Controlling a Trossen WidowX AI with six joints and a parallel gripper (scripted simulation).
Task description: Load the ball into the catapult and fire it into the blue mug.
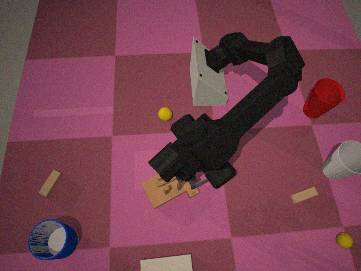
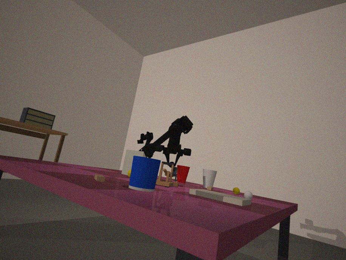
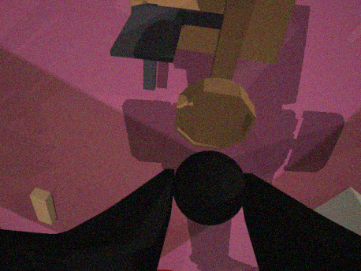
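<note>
The wooden catapult is 30 mm ahead of my gripper tip, 60 mm to the right of it and 40 mm below it. Also, from my gripper tip: white slab: 330 mm ahead, 120 mm to the right, 90 mm below; yellow ball: 180 mm behind, 100 mm to the right, 70 mm below; black ball: 10 mm above.
</note>
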